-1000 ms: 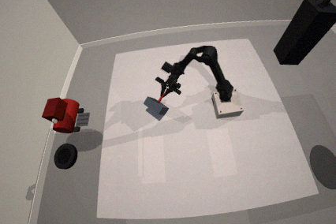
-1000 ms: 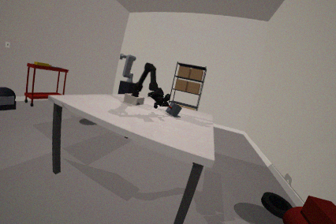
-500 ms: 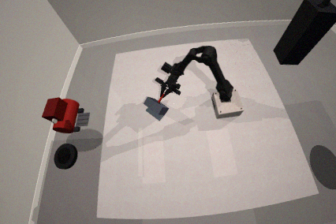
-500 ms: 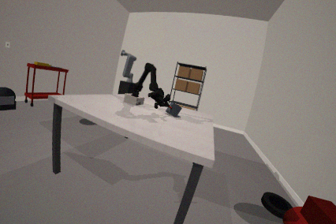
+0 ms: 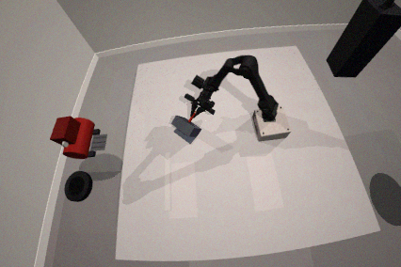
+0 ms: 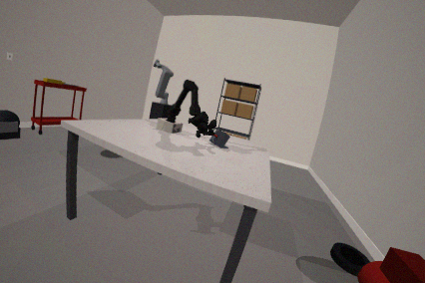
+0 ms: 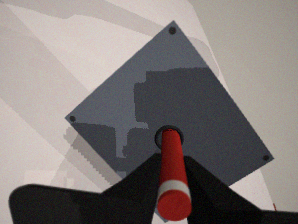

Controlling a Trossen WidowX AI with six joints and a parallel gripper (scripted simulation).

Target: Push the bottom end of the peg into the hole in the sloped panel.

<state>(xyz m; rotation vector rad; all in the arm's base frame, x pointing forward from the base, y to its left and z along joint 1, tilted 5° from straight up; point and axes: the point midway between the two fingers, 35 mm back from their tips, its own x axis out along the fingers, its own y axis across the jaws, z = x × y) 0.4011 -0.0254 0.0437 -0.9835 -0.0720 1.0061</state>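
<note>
My gripper tip is now 40 mm to the right of the sloped panel, 30 mm short of it and 30 mm above it. From my gripper tip the other things lie so: red round peg: 10 mm to the right, 10 mm behind, 10 mm above.
</note>
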